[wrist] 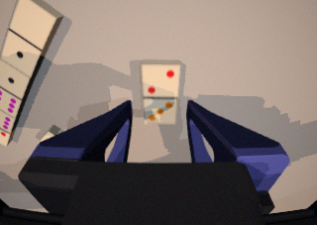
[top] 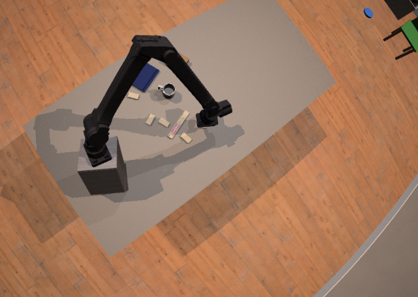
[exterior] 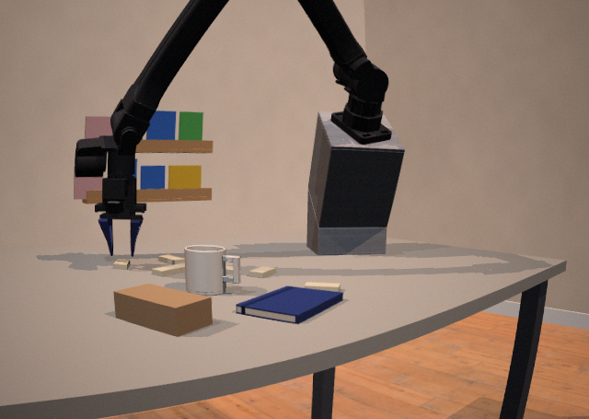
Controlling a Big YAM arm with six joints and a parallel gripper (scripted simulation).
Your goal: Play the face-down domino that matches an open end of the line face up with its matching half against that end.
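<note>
My gripper is now 2 cm above the cream domino. Also, from my hand: blue book (18 cm behind, 36 cm to the left, 2 cm below); then brown box (2 cm ahead, 37 cm to the left, 1 cm below); then white mug (10 cm behind, 22 cm to the left).
</note>
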